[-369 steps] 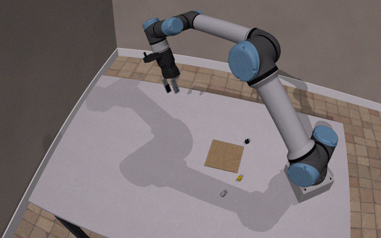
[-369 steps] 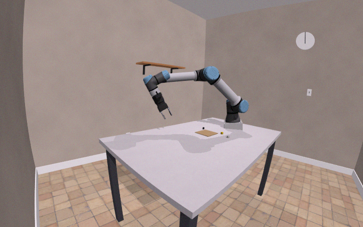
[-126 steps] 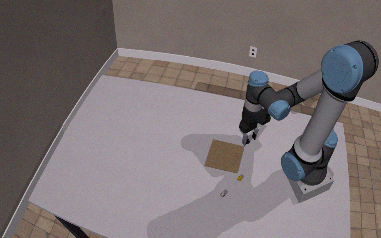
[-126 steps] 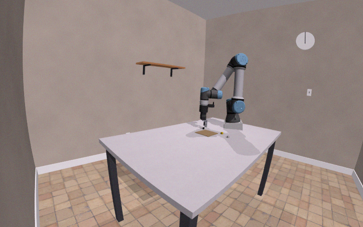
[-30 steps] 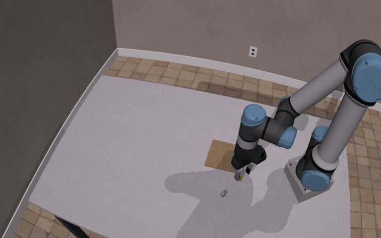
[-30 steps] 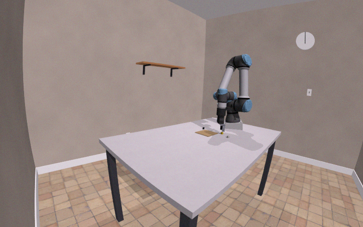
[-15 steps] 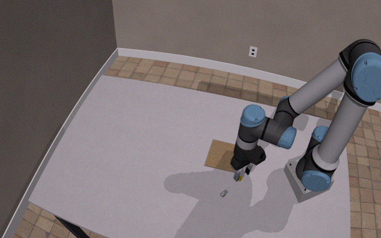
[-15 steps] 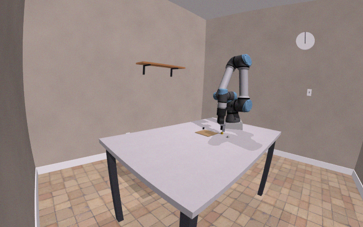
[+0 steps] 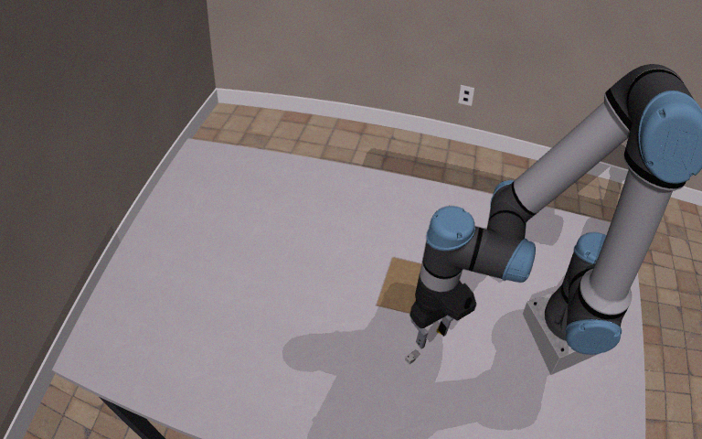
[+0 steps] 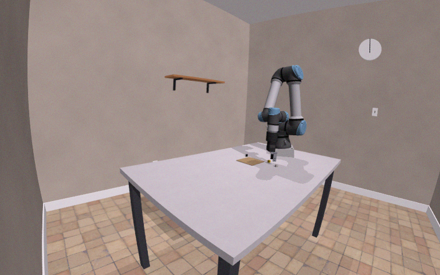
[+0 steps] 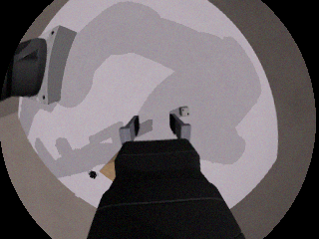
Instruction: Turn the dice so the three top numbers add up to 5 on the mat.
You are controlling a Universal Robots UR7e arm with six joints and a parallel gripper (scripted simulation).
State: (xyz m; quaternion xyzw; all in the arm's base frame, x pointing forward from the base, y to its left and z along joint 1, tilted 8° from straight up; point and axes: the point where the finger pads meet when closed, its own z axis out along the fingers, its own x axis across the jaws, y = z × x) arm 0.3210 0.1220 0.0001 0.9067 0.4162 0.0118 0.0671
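Right now my hand is 20 mm past the yellow die, 40 mm to the left of it and 40 mm above it. The rest, counted from my hand: mat: 70 mm ahead, 140 mm to the right, 40 mm below; then black die: 240 mm to the right, 40 mm below; then white die: 30 mm ahead, 50 mm to the left, 40 mm below.
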